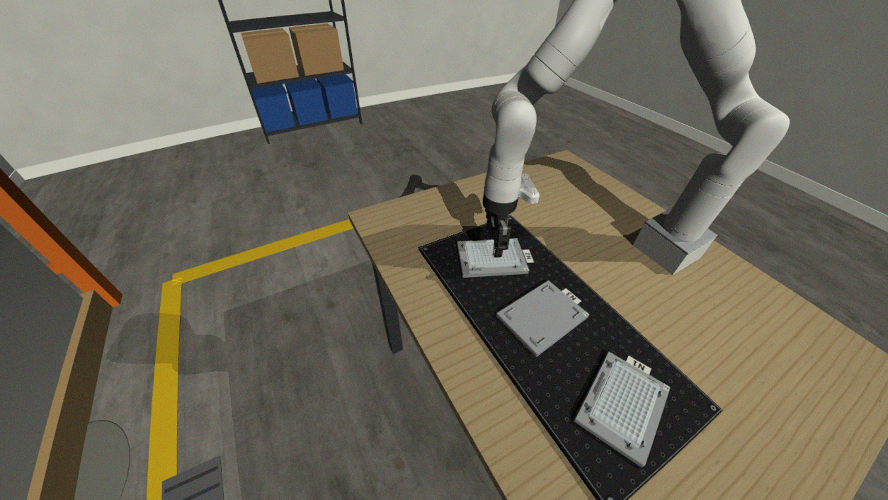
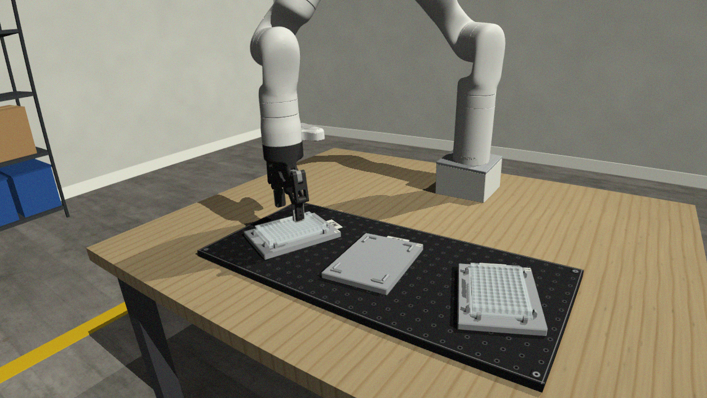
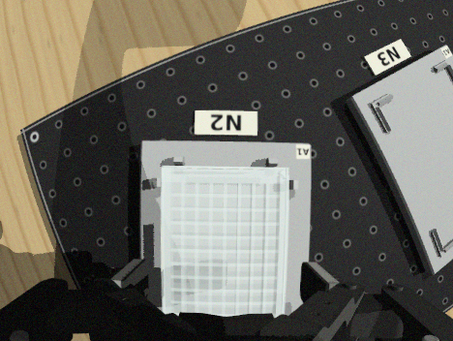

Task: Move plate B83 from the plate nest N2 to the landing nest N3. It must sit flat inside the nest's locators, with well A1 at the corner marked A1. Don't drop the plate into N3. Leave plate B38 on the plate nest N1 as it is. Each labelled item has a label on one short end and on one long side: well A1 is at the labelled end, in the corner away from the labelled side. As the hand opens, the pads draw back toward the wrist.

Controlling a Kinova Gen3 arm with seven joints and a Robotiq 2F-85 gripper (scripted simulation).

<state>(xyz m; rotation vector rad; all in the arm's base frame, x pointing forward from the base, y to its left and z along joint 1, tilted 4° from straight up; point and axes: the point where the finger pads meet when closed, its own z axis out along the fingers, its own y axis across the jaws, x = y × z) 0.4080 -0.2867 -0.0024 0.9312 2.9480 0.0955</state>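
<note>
Now: the nest N2 50 mm below my hand. The rest, counted from my hand: A1 mark: 30 mm behind, 260 mm to the left, 50 mm below; N3 label: 50 mm behind, 210 mm to the left, 60 mm below; nest N3: 40 mm ahead, 200 mm to the left, 50 mm below.
</note>
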